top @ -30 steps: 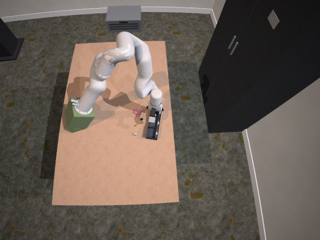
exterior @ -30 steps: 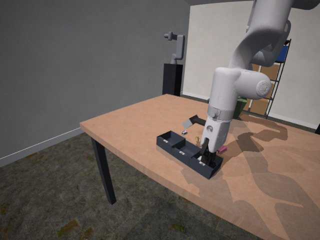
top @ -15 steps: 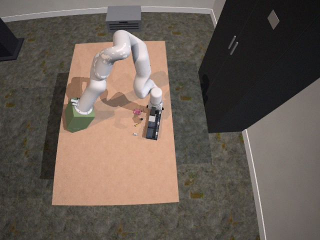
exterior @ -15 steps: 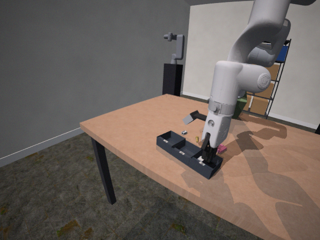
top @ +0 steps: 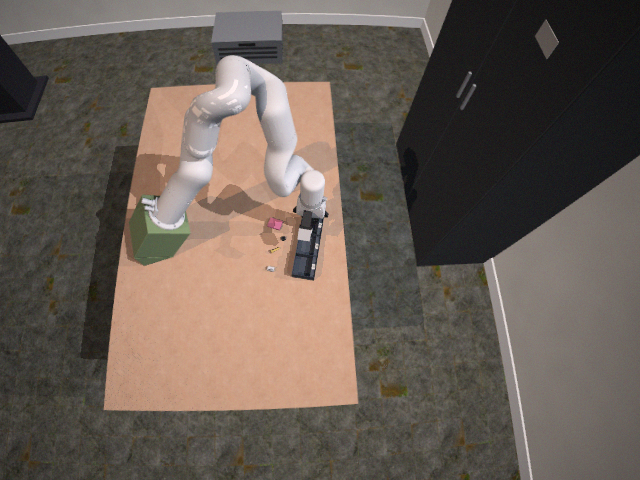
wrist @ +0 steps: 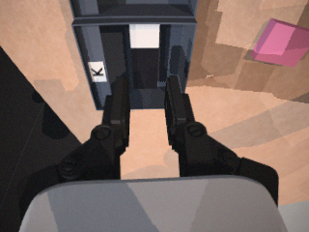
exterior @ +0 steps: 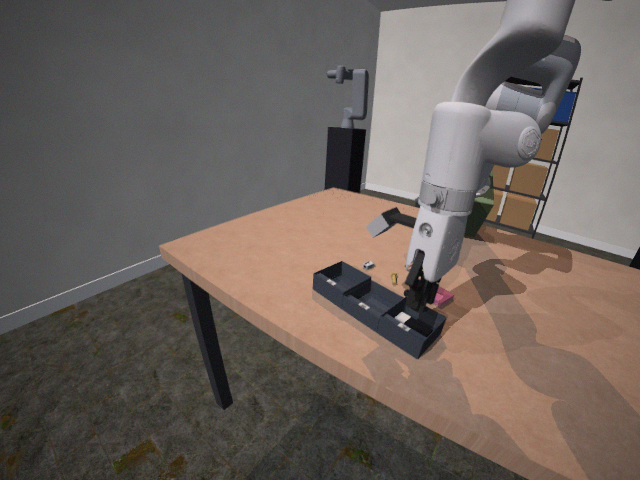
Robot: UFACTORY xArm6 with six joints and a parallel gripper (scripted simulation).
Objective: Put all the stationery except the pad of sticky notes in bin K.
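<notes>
Right now the white sharpener is 170 mm to the right of my hand, 150 mm behind it and 70 mm below it. Round my hand: black-and-white block: 70 mm below, 10 mm to the right; then dark bin tray: 80 mm to the right, 60 mm below, 10 mm behind; then black nut: 100 mm behind, 80 mm below, 40 mm to the right.
</notes>
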